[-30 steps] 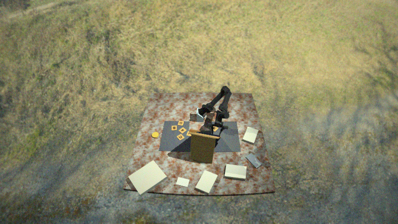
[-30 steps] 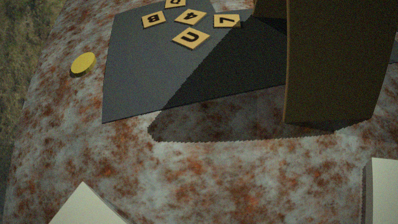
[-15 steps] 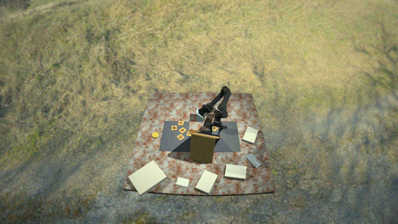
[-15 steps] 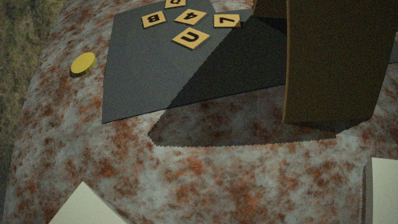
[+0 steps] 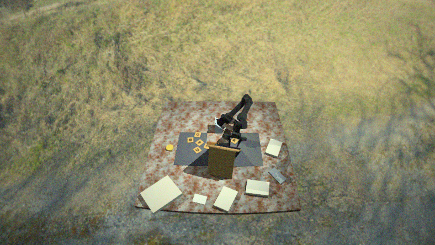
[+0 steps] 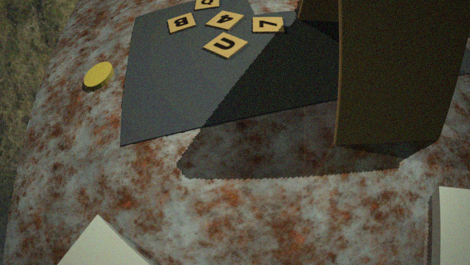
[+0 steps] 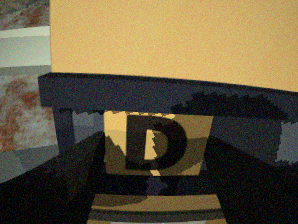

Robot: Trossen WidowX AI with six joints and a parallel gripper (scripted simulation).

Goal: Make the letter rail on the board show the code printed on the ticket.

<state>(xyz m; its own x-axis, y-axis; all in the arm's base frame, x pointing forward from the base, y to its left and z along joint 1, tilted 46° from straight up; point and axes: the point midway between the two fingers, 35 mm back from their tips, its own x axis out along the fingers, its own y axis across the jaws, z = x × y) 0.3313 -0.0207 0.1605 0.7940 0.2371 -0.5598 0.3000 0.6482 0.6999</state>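
Right now my gripper tip is 90 mm above the white ticket, 70 mm past it and 10 mm to the right of it. From my gripper tip the other things lie so: grey mat (160 mm below, 160 mm behind, 110 mm to the right); grey block (360 mm to the left, 200 mm ahead, 160 mm below); tan letter tile (right at my gripper tip).
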